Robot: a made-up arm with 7 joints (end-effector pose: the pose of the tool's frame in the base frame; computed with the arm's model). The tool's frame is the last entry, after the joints.
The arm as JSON. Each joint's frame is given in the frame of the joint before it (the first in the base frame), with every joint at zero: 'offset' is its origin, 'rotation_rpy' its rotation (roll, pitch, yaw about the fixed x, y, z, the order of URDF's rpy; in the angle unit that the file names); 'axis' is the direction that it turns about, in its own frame. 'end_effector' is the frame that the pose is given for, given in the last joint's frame.
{
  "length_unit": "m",
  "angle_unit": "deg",
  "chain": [
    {
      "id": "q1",
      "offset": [
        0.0,
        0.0,
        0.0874
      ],
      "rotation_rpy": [
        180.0,
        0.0,
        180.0
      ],
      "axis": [
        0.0,
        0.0,
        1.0
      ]
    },
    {
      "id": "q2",
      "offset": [
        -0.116,
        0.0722,
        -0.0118
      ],
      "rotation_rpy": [
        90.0,
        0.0,
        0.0
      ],
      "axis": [
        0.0,
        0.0,
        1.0
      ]
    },
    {
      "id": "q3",
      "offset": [
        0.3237,
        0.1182,
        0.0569
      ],
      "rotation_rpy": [
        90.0,
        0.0,
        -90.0
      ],
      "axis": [
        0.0,
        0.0,
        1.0
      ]
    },
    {
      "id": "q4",
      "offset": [
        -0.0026,
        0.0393,
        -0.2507
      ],
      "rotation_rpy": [
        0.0,
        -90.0,
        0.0
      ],
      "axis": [
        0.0,
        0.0,
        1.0
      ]
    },
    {
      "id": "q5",
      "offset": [
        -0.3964,
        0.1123,
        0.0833
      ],
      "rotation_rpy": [
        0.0,
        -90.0,
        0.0
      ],
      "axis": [
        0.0,
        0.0,
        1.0
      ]
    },
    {
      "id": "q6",
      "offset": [
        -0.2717,
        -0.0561,
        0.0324
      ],
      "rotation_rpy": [
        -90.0,
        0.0,
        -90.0
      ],
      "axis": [
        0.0,
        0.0,
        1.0
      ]
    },
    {
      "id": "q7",
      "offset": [
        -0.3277,
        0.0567,
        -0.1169
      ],
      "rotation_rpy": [
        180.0,
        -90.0,
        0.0
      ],
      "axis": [
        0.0,
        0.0,
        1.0
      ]
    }
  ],
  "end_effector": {
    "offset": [
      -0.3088,
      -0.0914,
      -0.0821
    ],
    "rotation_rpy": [
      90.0,
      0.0,
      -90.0
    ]
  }
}
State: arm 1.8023 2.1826 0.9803 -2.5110 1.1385 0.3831 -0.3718
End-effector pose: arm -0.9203 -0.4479 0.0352 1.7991 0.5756 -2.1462
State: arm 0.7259 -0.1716 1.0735 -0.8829 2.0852 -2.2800 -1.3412
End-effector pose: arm -0.1666 0.8488 0.0294 0.1592 -0.0628 1.5879
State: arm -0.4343 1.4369 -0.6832 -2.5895 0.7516 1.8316 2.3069
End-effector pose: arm 0.0923 -0.2912 0.3383 -0.8685 0.2900 -0.0244
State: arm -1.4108 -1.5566 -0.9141 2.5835 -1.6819 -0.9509 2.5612
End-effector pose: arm -0.0003 -0.2055 0.7602 -1.4715 0.8928 0.4487
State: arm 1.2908 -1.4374 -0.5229 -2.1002 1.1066 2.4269 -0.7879
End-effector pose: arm -0.7793 -0.4285 0.9642 -0.1187 -0.2358 -1.5031
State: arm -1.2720 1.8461 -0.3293 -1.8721 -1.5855 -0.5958 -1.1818
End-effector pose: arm 0.4611 0.4486 0.4313 1.3145 -0.1643 2.8303
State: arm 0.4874 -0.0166 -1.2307 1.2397 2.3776 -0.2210 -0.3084
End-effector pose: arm -0.0677 -0.1755 -0.5520 1.9959 -1.7184 0.9942
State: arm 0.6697 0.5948 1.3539 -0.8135 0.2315 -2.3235 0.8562
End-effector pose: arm -0.8886 0.3920 -0.5735 -1.9610 -0.8532 1.3221
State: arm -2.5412 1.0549 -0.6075 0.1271 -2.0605 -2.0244 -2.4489
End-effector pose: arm 0.3239 0.2168 -0.4233 -1.1459 -1.2628 1.3344
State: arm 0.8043 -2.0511 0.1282 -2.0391 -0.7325 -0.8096 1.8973
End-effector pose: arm 0.3002 -0.0878 0.4651 1.0167 -0.2793 2.5518
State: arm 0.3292 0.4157 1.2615 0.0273 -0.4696 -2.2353 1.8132
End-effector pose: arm -0.8300 0.0081 -0.0287 -0.9159 -0.5853 0.9656
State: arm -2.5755 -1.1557 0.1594 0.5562 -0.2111 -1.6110 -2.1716
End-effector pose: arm 0.3512 0.1727 0.7942 1.6689 0.8077 1.5777
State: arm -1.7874 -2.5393 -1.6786 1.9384 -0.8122 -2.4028 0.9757
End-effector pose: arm -0.6823 0.0385 0.8281 1.1970 -0.0742 -1.1575
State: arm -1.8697 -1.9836 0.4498 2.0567 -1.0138 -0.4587 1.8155
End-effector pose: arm -0.2409 0.2790 1.0321 -0.8530 1.2512 -0.7830
